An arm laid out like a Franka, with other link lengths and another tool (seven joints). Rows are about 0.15 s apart.
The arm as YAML. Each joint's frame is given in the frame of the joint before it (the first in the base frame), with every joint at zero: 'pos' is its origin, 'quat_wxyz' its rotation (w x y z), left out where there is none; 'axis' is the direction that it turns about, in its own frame. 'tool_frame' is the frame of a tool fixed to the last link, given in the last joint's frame.
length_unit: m
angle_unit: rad
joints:
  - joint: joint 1
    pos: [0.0, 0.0, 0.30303]
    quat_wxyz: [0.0, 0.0, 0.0, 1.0]
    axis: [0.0, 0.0, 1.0]
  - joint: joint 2
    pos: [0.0, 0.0, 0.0]
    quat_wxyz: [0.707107, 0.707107, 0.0, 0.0]
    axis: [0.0, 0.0, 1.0]
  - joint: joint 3
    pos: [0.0, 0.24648, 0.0]
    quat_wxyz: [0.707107, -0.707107, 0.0, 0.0]
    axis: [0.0, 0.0, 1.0]
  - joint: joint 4
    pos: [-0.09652, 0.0, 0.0]
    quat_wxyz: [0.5, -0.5, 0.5, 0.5]
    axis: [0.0, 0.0, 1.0]
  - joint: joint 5
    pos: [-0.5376, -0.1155, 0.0]
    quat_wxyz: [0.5, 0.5, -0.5, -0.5]
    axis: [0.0, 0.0, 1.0]
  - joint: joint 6
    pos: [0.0, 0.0, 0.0]
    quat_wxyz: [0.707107, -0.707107, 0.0, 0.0]
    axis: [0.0, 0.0, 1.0]
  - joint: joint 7
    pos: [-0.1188, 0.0, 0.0]
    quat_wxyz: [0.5, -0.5, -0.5, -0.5]
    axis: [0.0, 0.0, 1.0]
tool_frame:
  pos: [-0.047, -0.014, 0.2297]
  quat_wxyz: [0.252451, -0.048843, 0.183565, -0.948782]
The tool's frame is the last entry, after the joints.
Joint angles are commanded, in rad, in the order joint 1, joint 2, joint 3, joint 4, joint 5, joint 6, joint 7. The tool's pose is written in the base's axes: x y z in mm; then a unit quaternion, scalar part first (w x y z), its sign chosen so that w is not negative. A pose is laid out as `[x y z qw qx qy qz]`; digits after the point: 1 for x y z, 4 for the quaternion.
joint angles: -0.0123 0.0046 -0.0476 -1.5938 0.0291 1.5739 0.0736
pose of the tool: [770.6 6.4 418.1 0.1520 0.8838 0.4350 0.0806]
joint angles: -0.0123 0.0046 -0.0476 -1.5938 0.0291 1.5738 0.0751
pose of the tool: [770.6 6.4 418.1 0.1521 0.8842 0.4344 0.0804]
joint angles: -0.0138 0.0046 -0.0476 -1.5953 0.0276 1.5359 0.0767
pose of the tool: [761.6 5.5 412.3 0.1432 0.8861 0.4364 0.0630]
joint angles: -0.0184 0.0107 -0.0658 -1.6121 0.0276 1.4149 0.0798
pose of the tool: [730.1 -8.8 384.3 0.1079 0.8938 0.4352 -0.0002]
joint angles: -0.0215 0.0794 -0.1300 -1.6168 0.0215 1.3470 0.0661
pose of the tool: [712.4 -56.2 327.1 0.0748 0.9029 0.4183 -0.0648]
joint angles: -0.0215 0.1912 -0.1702 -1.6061 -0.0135 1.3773 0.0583
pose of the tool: [716.4 -94.9 253.5 0.0763 0.9033 0.4077 -0.1091]
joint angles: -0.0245 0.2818 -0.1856 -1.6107 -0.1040 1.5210 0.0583
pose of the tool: [737.8 -136.0 188.5 0.1333 0.8950 0.4090 -0.1183]
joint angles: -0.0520 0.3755 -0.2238 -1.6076 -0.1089 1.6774 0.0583
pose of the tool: [755.0 -192.6 129.4 0.1626 0.9022 0.3860 -0.1031]
